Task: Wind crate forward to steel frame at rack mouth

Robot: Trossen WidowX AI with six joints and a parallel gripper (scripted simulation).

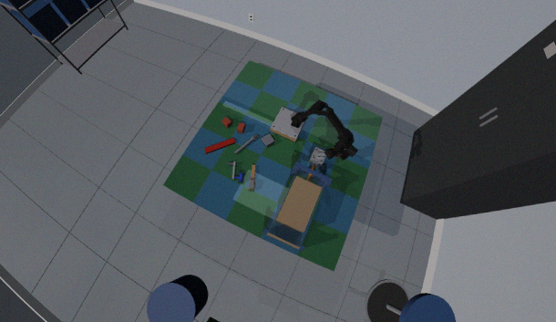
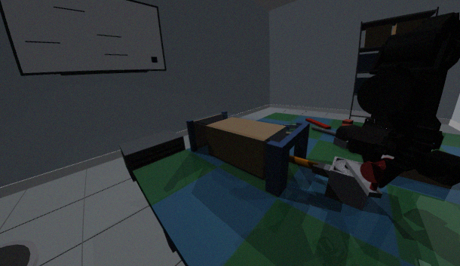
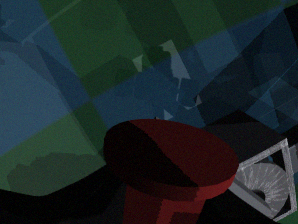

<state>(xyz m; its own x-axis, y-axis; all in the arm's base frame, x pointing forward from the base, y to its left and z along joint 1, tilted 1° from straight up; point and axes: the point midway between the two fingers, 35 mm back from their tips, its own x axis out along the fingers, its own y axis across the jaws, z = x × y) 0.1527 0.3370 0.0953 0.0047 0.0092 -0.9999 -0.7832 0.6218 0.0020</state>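
Right now the grey crank arm is 10 mm ahead of my gripper tip, 40 mm to the right of it and 10 mm below it. Round my gripper tip: red knob (20 mm above); blue steel frame (200 mm ahead, 100 mm to the right, 10 mm below); grey winch (20 mm ahead, 100 mm to the right, 80 mm below).
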